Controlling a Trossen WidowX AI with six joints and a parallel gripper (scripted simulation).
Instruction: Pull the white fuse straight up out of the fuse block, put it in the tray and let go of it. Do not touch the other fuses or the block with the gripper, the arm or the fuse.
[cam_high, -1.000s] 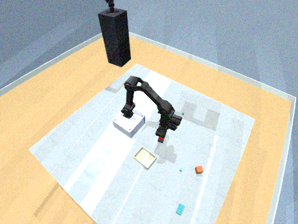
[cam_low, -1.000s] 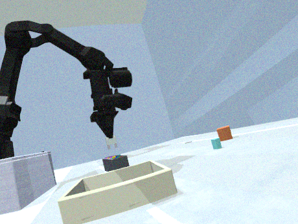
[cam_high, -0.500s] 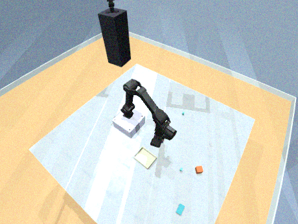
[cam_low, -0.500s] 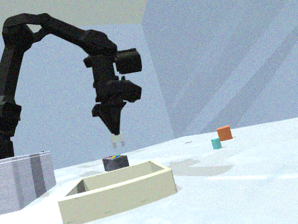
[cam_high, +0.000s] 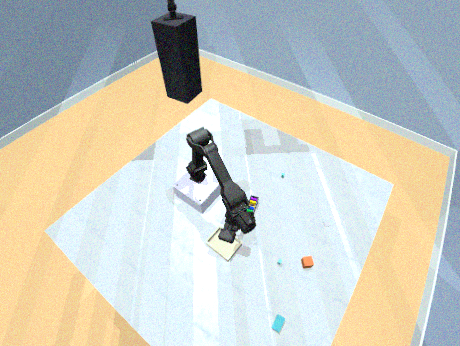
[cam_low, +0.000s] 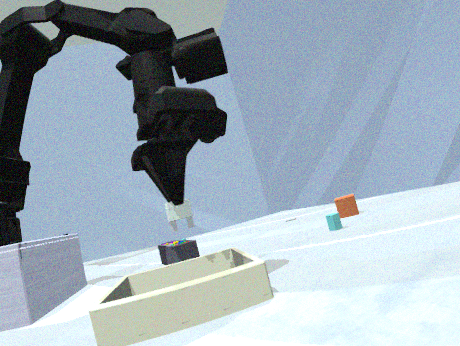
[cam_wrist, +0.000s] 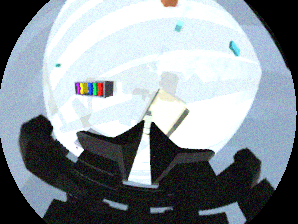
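My gripper tip is now 9 cm above the tray, 5 cm to the left of it and 2 cm past it. The rest, counted from my gripper tip: orange cube 34 cm ahead, 8 cm below, 5 cm to the left; then small teal cube 23 cm ahead, 8 cm below; then white fuse 1 cm below.
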